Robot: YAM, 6 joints.
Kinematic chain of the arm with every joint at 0, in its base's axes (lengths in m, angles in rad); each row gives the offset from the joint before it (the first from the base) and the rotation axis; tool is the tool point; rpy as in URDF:
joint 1: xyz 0 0 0.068 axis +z
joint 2: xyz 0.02 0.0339 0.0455 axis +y
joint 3: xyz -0.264 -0.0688 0 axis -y
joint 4: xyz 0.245 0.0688 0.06 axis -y
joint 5: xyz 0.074 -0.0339 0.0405 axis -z
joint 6: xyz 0.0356 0 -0.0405 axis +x
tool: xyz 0 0 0 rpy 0 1.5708 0
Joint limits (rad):
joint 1: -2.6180..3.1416
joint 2: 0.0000..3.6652
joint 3: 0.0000..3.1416
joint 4: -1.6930..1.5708
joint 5: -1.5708..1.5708
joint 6: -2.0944..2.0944
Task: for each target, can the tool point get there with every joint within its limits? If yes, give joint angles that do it. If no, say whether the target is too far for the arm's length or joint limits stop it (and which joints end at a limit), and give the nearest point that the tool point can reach.
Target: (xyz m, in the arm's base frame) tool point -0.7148 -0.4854 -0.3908
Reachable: no: too far | nearest point -0.4618 -0.3136 -0.2058 | short by 0.357 m
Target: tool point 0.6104 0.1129 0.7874
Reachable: no: too far | nearest point 0.4292 0.0794 0.5807 | short by 0.277 m
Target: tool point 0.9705 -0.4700 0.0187
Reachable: no: too far | nearest point 0.5790 -0.2804 0.0577 | short by 0.437 m
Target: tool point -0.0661 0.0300 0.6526
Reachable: yes | joints -0.7217 1.0152 1.9123 1.2531 0.6376 -0.5942
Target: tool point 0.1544 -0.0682 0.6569
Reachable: yes | joints 2.6888 0.7829 2.2162 -0.0879 0.1760 -0.3287
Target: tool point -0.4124 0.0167 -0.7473
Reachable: no: too far | nearest point -0.3278 0.0133 -0.3715 | short by 0.385 m
